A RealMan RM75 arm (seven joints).
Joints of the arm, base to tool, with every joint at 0 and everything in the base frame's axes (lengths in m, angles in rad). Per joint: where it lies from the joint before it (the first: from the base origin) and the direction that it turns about. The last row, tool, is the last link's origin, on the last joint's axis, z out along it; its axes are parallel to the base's.
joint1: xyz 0 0 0.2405 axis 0 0 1
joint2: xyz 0 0 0 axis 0 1 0
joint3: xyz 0 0 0.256 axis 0 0 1
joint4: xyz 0 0 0 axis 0 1 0
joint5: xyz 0 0 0.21 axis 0 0 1
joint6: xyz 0 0 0 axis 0 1 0
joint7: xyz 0 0 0.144 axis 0 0 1
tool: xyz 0 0 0
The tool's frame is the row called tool.
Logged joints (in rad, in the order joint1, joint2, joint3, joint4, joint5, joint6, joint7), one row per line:
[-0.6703 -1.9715 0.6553 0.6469 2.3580 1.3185 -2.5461]
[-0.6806 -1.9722 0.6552 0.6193 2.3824 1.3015 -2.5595]
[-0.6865 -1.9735 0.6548 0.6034 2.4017 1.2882 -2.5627]
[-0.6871 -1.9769 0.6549 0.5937 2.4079 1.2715 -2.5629]
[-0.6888 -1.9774 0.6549 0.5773 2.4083 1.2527 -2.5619]
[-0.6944 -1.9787 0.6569 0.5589 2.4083 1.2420 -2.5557]
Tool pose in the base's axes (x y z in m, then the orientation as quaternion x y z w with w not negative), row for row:
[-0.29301 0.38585 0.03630 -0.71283 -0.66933 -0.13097 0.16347]
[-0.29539 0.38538 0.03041 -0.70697 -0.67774 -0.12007 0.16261]
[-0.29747 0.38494 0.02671 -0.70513 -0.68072 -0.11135 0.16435]
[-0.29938 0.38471 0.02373 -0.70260 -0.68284 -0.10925 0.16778]
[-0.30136 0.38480 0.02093 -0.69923 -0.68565 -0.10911 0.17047]
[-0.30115 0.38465 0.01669 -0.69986 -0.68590 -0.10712 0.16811]
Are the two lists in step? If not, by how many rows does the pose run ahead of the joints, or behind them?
They are in step.
